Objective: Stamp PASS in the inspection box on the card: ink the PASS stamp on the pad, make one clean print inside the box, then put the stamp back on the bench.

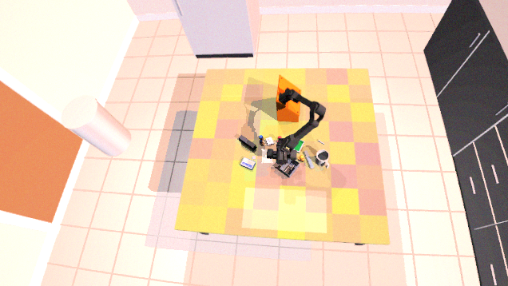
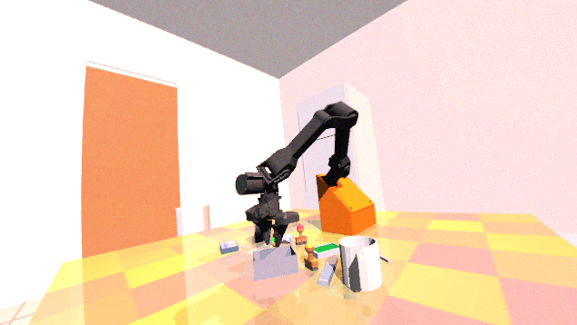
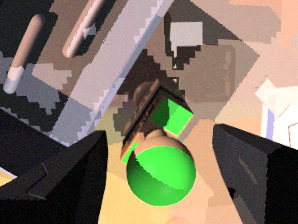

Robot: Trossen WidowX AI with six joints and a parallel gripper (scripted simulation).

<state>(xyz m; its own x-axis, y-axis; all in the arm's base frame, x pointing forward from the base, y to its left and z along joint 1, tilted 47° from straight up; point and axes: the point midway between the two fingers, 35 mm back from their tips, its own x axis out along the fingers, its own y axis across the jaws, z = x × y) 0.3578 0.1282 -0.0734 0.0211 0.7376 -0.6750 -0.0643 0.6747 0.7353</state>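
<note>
Right now the green-knobbed PASS stamp is 1 cm behind my gripper tip and 2 cm below it. Also, from my gripper tip: white card (3 cm behind, 11 cm to the right, 4 cm below); orange-knobbed stamp (3 cm behind, 12 cm to the left, 2 cm below); grey tray (4 cm ahead, 5 cm to the left, 3 cm below).
</note>
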